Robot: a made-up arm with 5 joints.
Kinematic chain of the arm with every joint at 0, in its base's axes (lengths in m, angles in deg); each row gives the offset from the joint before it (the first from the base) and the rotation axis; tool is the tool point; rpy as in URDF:
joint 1: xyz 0.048 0 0.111 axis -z
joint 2: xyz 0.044 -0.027 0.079 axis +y
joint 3: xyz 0.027 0 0.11 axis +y
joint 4: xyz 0.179 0 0.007 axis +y
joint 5: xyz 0.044 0.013 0 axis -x
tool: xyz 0 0 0 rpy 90 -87.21 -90
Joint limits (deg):
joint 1: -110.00..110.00
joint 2: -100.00..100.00
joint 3: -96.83..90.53
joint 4: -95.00..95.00
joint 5: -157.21..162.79
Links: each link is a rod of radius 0.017 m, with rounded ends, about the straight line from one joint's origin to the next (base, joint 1, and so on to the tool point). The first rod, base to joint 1, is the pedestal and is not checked.
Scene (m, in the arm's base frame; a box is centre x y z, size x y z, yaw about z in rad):
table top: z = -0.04
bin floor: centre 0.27 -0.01 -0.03 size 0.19 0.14 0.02 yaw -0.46
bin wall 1: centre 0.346 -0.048 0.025 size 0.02 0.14 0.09 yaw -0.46
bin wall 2: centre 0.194 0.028 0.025 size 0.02 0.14 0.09 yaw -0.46
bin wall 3: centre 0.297 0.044 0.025 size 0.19 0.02 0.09 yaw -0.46
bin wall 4: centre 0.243 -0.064 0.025 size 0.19 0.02 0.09 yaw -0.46
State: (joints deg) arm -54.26 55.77 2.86 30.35 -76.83
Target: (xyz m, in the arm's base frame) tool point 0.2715 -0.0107 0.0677
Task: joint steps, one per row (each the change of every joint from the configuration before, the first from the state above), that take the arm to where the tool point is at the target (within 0.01 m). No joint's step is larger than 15 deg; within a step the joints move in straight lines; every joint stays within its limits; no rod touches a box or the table.
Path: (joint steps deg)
1: 13.65 -11.90 0.47 8.03 -6.81
2: 13.65 -11.90 0.47 8.02 -6.81
3: 13.05 -11.58 14.12 4.10 6.81
4: 13.06 -11.57 14.12 4.09 6.81
5: 0.00 14.41 -5.41 -6.62 0.00
6: 0.00 14.42 -5.42 -6.62 0.00

